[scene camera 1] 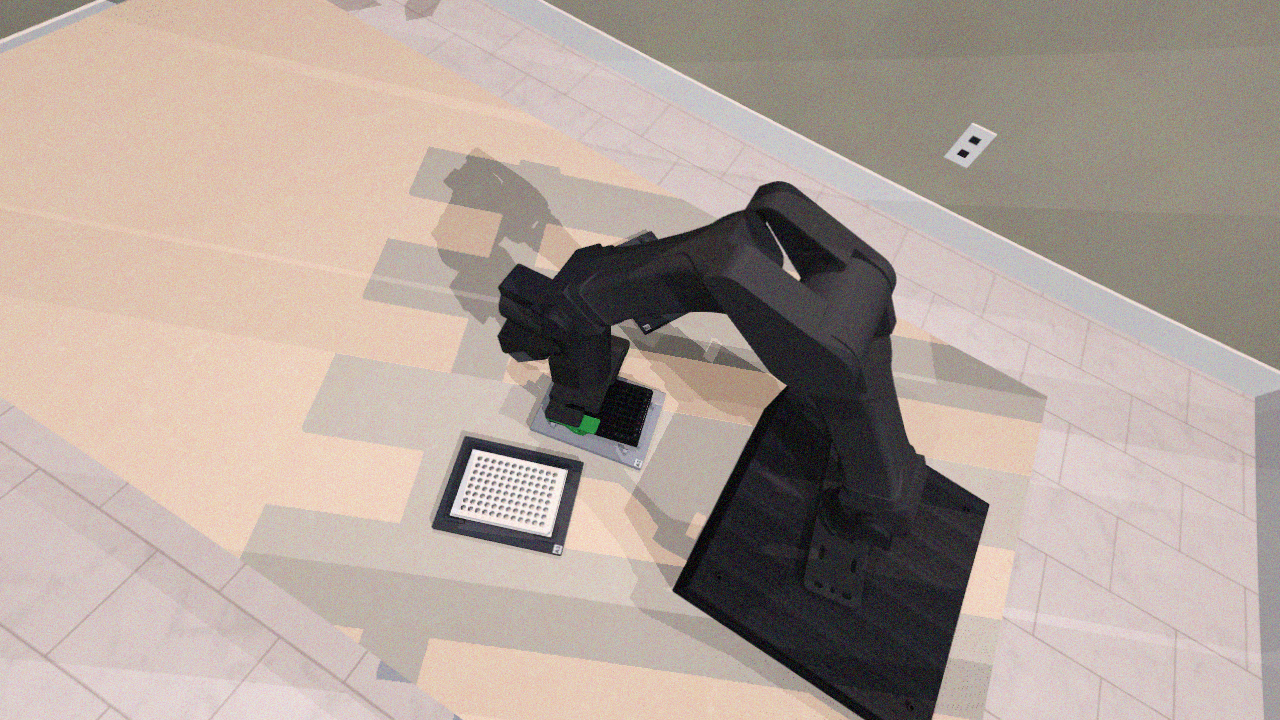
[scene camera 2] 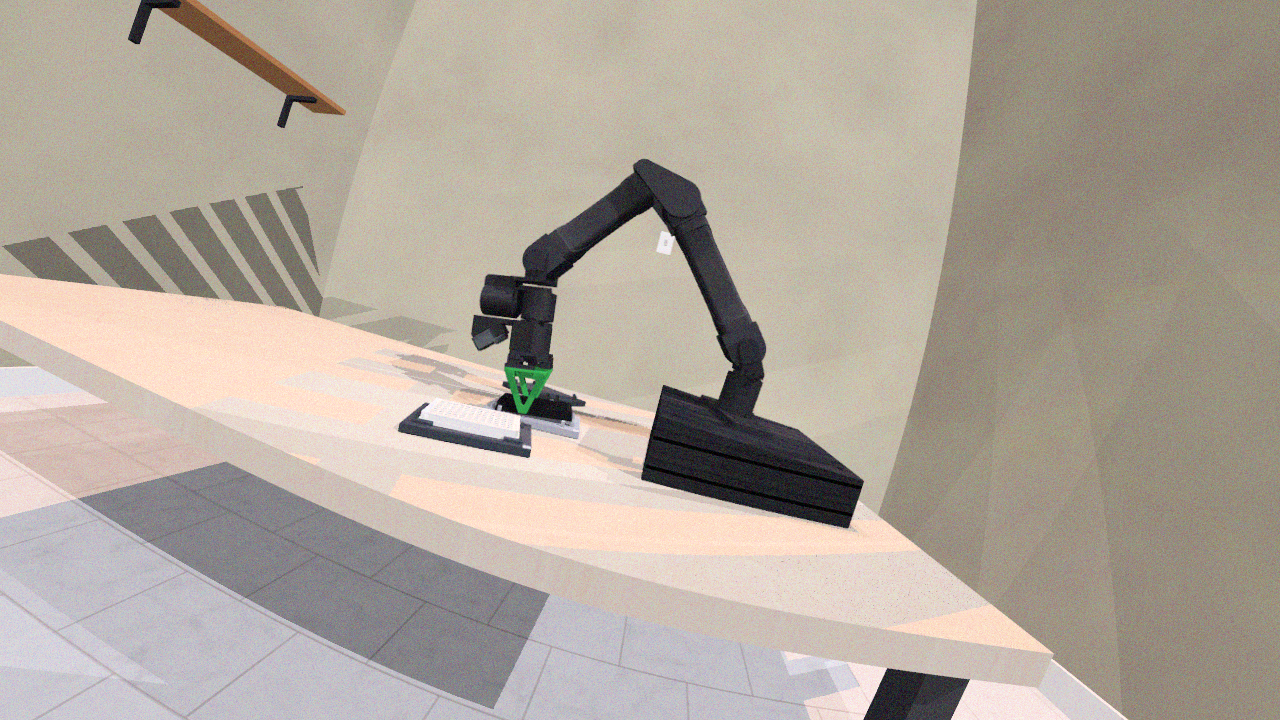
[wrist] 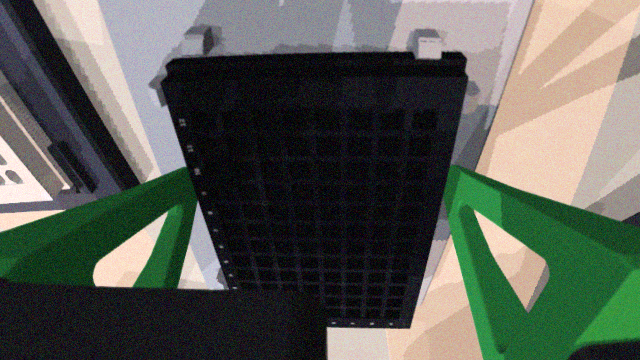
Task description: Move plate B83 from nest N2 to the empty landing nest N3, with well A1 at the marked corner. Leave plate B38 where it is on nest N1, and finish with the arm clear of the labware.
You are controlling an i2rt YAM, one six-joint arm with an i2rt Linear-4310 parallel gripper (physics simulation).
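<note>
A black well plate (scene camera 1: 631, 411) (scene camera 2: 550, 412) (wrist: 320, 150) lies on the light grey nest (scene camera 1: 599, 447) (scene camera 2: 565, 429) (wrist: 300, 25). In the wrist view its column numbers run down the left edge, with the highest at the far end; its near left corner is hidden. My gripper (scene camera 1: 597, 398) (scene camera 2: 525, 407) (wrist: 320, 180) is open, with its green fingers low on either side of the black plate, very close to its long edges. A white well plate (scene camera 1: 508, 491) (scene camera 2: 469, 418) (wrist: 20, 180) sits on a dark nest (scene camera 1: 505, 535) (scene camera 2: 465, 439) (wrist: 65, 100). The nest tags are too small to read.
Another dark nest (scene camera 1: 662, 320) (scene camera 2: 563, 398) lies behind the grey one, partly hidden by the arm. The arm's black base block (scene camera 1: 751, 573) (scene camera 2: 751, 461) stands to the right. Small locating posts (wrist: 429, 47) stand at the black plate's far edge.
</note>
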